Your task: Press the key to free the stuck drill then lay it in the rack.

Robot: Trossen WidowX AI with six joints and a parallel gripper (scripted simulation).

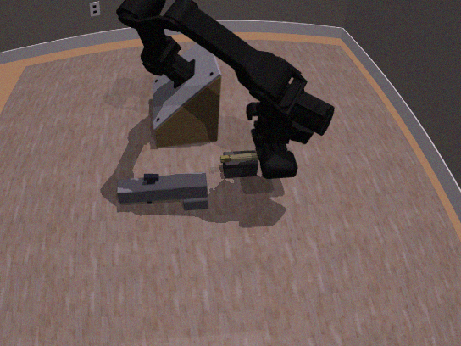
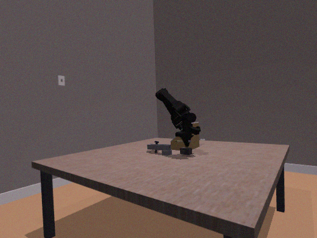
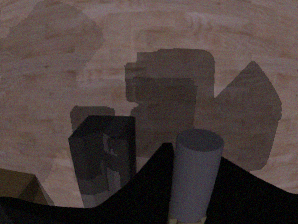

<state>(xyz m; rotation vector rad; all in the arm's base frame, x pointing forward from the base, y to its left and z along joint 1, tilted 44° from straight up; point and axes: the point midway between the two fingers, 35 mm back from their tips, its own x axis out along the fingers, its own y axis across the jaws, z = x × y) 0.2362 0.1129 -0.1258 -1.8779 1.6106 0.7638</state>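
The short bit lies 4 cm to the right of my gripper tip and 3 cm above it. Round my gripper tip: dark rack: 5 cm behind, 4 cm to the right, 4 cm below; grey housing block: 20 cm to the right, 4 cm ahead, 2 cm below; dark key: 23 cm to the right, 4 cm ahead, 1 cm below.
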